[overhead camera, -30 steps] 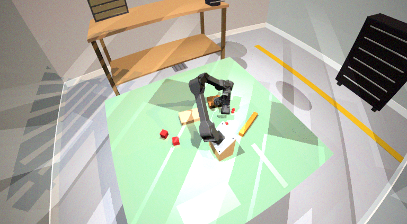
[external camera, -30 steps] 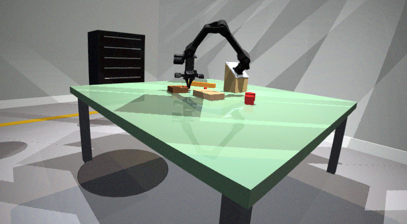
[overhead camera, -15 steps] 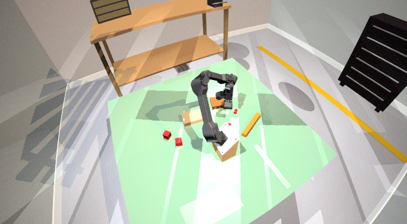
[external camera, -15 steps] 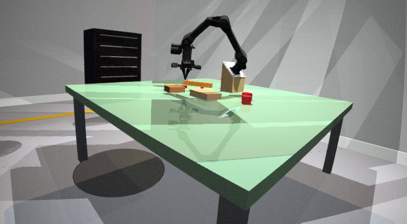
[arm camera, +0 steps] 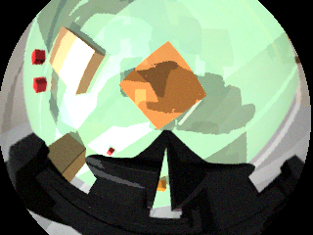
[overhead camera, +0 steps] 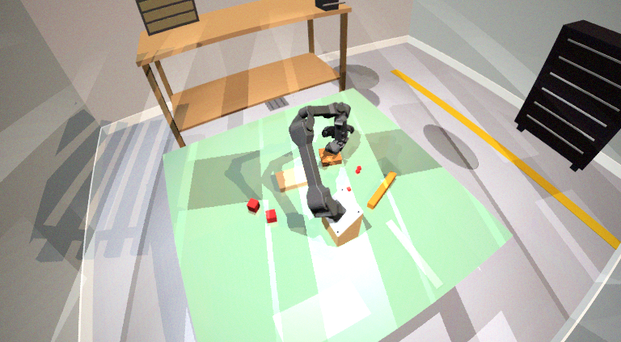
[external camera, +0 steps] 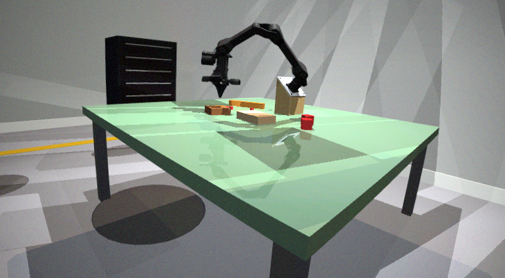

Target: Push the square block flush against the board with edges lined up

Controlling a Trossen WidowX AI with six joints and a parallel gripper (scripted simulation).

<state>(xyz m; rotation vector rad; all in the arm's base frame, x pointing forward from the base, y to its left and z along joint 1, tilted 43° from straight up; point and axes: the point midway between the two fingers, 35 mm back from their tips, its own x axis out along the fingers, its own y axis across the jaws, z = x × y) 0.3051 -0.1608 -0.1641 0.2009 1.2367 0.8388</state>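
Now: gripper tip 40 mm short of the orange square block, 30 mm to the right of it and 60 mm above it. From my gripper tip the other things lie so: long bar (270 mm behind, 50 mm to the right, 60 mm below); then tan board (10 mm ahead, 250 mm to the left, 60 mm below).
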